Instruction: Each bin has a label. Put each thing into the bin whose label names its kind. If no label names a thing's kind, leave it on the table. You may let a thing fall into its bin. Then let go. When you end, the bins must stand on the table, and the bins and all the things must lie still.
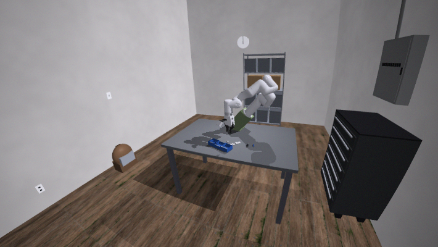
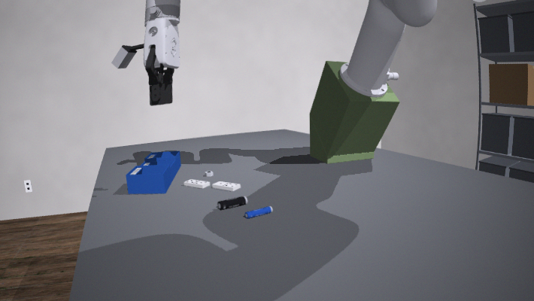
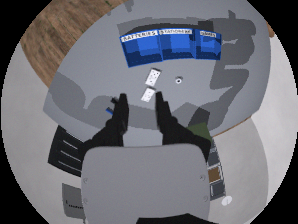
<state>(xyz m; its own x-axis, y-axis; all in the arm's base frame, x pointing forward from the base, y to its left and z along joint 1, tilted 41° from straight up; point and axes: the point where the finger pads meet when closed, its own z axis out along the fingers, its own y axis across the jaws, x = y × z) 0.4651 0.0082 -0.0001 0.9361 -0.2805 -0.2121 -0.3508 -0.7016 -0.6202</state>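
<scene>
Now: hand 12 cm past the white dotted piece, 3 cm to the right of it and 18 cm above it. From my hand the other things lie so: blue bin 2 cm ahead, 10 cm to the right, 17 cm below; then small nut 10 cm behind, 8 cm to the right, 19 cm below; then white domino 6 cm behind, 1 cm to the right, 18 cm below.
</scene>
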